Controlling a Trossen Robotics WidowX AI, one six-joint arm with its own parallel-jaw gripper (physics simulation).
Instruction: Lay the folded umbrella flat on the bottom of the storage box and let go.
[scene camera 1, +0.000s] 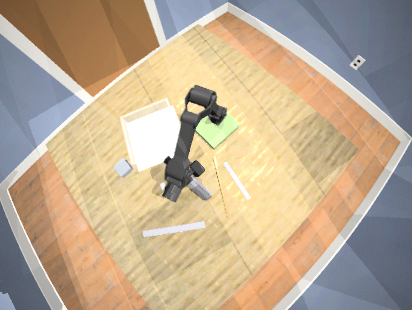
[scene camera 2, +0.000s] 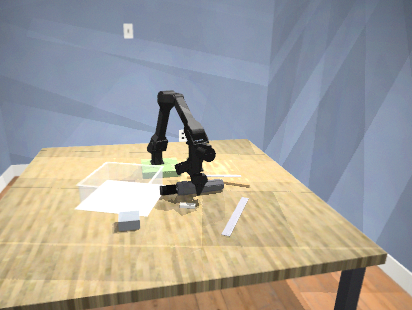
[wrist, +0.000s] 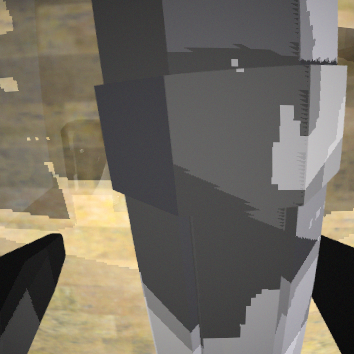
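Pixels of known places: gripper, fingertip midpoint: (scene camera 2: 196, 191) (wrist: 179, 243); arm's base, origin of the base link: (scene camera 1: 217, 117) (scene camera 2: 157, 162).
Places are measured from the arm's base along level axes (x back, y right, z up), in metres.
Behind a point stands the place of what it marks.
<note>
The folded umbrella (scene camera 1: 201, 189) @[x -0.324, y -0.174, z 0.017 m] (scene camera 2: 214, 187) @[x -0.353, y -0.177, z -0.007 m] (wrist: 225, 150) @[x -0.328, y -0.053, z 0.024 m] is grey with a black handle and lies on the table beside the storage box (scene camera 1: 145, 110) @[x -0.209, y 0.302, z 0.044 m] (scene camera 2: 132, 164) @[x -0.161, y 0.142, z 0.064 m], outside it. In scene camera 2 its handle points left, towards the box. The box has pale, see-through walls, and a bright white surface shows at it. My gripper (scene camera 2: 199, 189) @[x -0.341, y -0.098, z -0.019 m] (wrist: 179, 243) @[x -0.341, y -0.098, z -0.019 m] is open and low over the umbrella. In the wrist view one finger stands on each side of the grey body, with gaps between. The arm hides the fingertips in scene camera 1.
A green slab (scene camera 1: 217, 134) (scene camera 2: 147, 169) lies by the arm's base. A small grey-blue block (scene camera 1: 123, 167) @[x -0.498, y 0.195, z 0.003 m] (scene camera 2: 129, 220) @[x -0.534, y 0.205, z 0.003 m] stands near the box. A pale strip (scene camera 1: 174, 229) @[x -0.548, y -0.194, z -0.031 m] (scene camera 2: 235, 217) @[x -0.573, y -0.176, z -0.031 m], a thin white strip (scene camera 1: 237, 180) @[x -0.182, y -0.274, z -0.031 m], a wooden stick (scene camera 1: 221, 187) @[x -0.257, y -0.236, z -0.021 m] and a small white piece (scene camera 2: 188, 205) @[x -0.447, y -0.031, z -0.022 m] lie around the umbrella.
</note>
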